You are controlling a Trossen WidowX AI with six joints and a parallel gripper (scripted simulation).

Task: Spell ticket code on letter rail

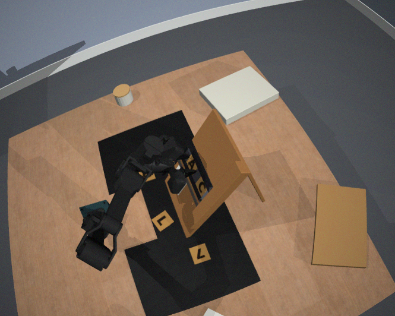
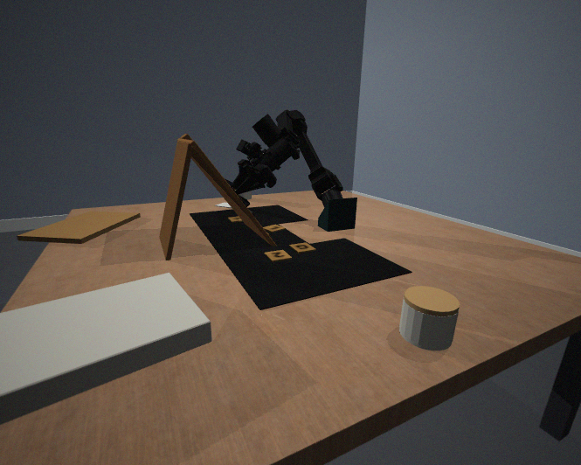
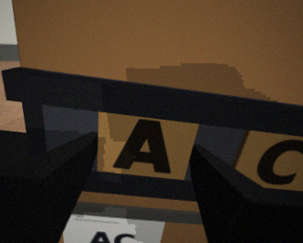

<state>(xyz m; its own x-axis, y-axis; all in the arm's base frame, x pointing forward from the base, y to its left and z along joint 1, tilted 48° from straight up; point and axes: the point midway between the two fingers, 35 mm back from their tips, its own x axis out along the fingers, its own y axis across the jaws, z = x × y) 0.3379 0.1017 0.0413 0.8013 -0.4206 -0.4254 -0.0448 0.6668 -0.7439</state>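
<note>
Now: the white ticket 5 cm behind my gripper tip, 1 cm to the left of it and 8 cm below it. From my gripper tip the other things lie so: flat tan panel 42 cm ahead, 34 cm to the right, 15 cm below; black mat 16 cm behind, 3 cm to the right, 15 cm below; tile 8 cm behind, 14 cm to the left, 15 cm below.
</note>
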